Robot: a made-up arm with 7 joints. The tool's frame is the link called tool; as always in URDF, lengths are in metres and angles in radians. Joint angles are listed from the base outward.
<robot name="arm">
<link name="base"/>
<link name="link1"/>
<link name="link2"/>
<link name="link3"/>
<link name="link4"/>
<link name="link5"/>
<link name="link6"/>
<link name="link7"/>
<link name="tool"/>
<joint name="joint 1" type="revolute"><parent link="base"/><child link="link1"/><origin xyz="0 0 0.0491" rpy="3.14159 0 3.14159"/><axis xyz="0 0 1"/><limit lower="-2.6" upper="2.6"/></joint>
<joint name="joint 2" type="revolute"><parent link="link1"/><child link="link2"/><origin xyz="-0.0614 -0.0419 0.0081" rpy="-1.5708 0 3.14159"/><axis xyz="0 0 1"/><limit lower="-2.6" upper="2.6"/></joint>
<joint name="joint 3" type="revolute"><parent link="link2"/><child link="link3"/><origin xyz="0.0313 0.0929 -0.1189" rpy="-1.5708 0 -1.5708"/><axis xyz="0 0 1"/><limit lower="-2.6" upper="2.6"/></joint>
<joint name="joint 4" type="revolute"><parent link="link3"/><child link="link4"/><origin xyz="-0.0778 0.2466 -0.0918" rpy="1.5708 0 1.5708"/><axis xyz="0 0 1"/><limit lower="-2.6" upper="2.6"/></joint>
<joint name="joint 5" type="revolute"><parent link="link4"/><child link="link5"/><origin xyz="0.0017 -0.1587 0.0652" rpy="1.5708 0 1.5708"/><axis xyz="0 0 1"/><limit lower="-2.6" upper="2.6"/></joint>
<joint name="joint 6" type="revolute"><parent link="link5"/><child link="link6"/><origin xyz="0.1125 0.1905 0.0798" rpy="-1.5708 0 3.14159"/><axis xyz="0 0 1"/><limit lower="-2.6" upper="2.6"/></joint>
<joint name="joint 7" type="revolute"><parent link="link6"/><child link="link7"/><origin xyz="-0.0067 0.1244 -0.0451" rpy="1.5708 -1.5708 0"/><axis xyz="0 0 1"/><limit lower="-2.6" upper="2.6"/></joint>
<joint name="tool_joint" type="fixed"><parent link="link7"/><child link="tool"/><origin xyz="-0.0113 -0.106 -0.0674" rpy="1.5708 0 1.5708"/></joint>
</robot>
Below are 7 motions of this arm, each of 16 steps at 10 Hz.
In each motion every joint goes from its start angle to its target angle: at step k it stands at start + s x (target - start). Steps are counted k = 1, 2, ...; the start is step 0. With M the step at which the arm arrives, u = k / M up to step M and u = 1 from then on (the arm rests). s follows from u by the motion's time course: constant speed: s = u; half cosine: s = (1 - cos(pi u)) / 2; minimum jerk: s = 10 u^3 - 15 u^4 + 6 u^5.
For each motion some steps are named. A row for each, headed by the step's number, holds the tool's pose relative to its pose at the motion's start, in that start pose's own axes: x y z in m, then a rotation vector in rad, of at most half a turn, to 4 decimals.
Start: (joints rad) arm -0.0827 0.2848 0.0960 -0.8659 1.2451 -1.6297 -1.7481
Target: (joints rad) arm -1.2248 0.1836 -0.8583 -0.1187 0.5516 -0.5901 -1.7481
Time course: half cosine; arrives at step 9
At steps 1, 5, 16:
1: -0.0084 0.0007 -0.0026 0.0259 -0.0122 -0.0079
5: -0.1709 0.0944 -0.1355 0.3959 -0.4025 -0.2118
16: -0.1662 0.2484 -0.3327 0.6052 -0.9417 -0.4145

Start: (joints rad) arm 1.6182 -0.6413 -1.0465 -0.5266 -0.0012 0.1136 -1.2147
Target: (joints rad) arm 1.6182 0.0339 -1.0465 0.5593 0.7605 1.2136 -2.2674
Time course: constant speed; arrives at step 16
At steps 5, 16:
5: -0.0338 0.0233 -0.0490 -0.1649 -0.2088 -0.0932
16: 0.0275 0.0615 -0.3506 -0.5890 -1.2017 -0.5011

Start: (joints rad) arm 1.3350 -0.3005 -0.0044 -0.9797 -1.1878 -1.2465 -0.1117
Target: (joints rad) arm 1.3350 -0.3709 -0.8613 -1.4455 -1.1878 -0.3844 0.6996
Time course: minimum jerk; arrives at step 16
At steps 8, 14, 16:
8: 0.1021 -0.1462 0.0734 -0.3299 0.7334 0.6514
14: 0.2108 -0.1772 0.0941 -0.7744 1.5320 1.1128
16: 0.2133 -0.1773 0.0935 -0.7901 1.5592 1.1256

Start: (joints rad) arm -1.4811 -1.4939 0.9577 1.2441 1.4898 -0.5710 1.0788
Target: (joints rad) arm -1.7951 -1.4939 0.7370 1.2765 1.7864 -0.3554 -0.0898
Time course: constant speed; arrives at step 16
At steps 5, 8, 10, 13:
5: 0.0603 0.0455 0.0367 0.0155 -0.4181 0.0336
8: 0.0993 0.0720 0.0668 0.0303 -0.6691 0.0524
10: 0.1258 0.0892 0.0908 0.0427 -0.8365 0.0643
13: 0.1652 0.1146 0.1334 0.0648 -1.0880 0.0807

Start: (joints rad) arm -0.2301 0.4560 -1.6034 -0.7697 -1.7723 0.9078 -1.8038
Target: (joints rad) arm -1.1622 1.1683 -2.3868 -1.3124 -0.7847 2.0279 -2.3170
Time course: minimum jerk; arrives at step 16
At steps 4, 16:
4: -0.0238 0.0551 -0.0105 0.1797 -0.0028 -0.1026
16: -0.0699 0.4266 0.2877 0.6643 0.0968 -1.3144

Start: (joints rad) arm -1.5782 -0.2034 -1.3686 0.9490 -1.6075 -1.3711 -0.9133
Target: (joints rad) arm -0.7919 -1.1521 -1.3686 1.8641 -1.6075 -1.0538 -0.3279
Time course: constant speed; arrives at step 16
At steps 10, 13, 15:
10: 0.0749 -0.0646 -0.0704 0.1199 0.4117 0.7443
13: 0.0935 -0.0664 -0.0987 0.1107 0.5414 0.9715
15: 0.1027 -0.0645 -0.1186 0.0926 0.6275 1.1225

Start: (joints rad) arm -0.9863 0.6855 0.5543 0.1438 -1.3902 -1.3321 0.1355
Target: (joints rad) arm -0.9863 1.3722 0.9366 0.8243 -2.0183 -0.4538 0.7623
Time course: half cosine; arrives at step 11
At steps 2, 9, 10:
2: 0.0188 0.0143 0.0096 0.0760 0.0076 0.0413
9: 0.2611 0.0362 0.2516 0.3591 -0.1312 0.4378
10: 0.2778 0.0268 0.2746 0.3436 -0.1446 0.4534

